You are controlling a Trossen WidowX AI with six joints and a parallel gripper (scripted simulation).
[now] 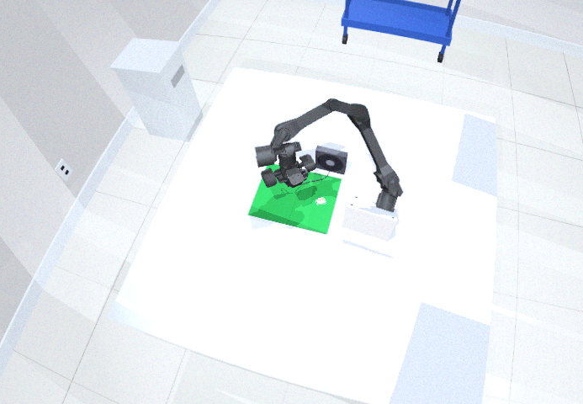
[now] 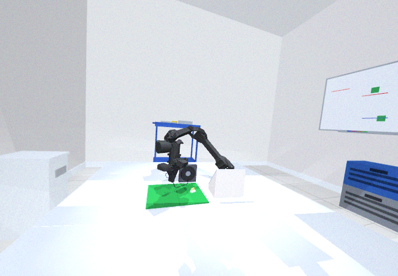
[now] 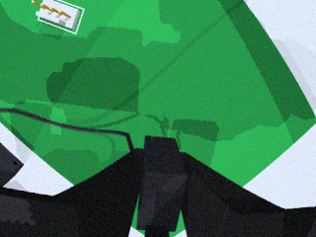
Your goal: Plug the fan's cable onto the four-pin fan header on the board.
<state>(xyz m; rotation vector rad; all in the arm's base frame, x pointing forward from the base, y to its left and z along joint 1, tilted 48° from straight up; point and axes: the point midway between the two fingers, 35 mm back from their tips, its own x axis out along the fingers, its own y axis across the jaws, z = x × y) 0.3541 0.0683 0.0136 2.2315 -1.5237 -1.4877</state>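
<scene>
Right now the white four-pin header is 120 mm behind my gripper tip, 10 mm to the right of it and 80 mm below it. Also, from my gripper tip: black fan plug: 10 mm ahead, 10 mm to the right, 10 mm above; then black fan: 100 mm behind, 160 mm to the right, 20 mm below; then green board: 20 mm behind, 90 mm below.
</scene>
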